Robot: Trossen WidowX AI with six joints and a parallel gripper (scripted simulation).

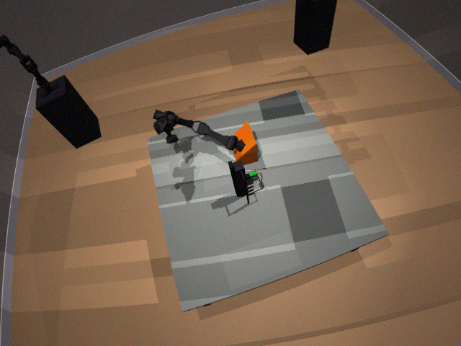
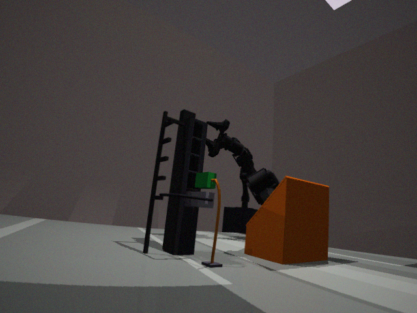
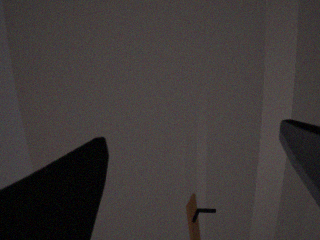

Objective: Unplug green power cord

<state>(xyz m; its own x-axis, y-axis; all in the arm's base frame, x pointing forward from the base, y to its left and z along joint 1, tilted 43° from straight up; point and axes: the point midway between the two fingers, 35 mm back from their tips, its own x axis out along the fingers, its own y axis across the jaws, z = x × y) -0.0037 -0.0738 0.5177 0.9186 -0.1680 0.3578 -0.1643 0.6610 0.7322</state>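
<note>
Now: the green plug 290 mm ahead of my gripper tip, 360 mm to the left of it and 280 mm below it.
</note>
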